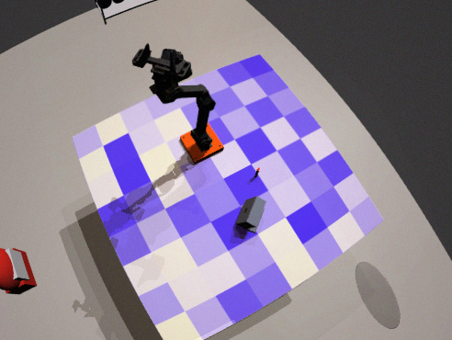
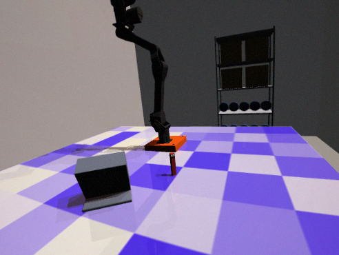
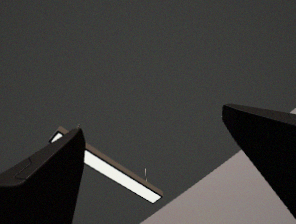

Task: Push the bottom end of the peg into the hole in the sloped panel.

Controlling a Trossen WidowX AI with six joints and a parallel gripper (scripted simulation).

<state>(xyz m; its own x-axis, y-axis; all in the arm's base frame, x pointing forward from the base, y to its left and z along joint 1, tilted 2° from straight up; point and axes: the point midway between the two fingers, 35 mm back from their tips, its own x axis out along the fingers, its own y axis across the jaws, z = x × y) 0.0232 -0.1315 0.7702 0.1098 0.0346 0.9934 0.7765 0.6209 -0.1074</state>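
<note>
Right now my gripper tip is 250 mm short of the red peg, 310 mm to the right of it and 770 mm above it. Also, from my gripper tip: grey sloped panel 410 mm ahead, 160 mm to the left, 760 mm below.
</note>
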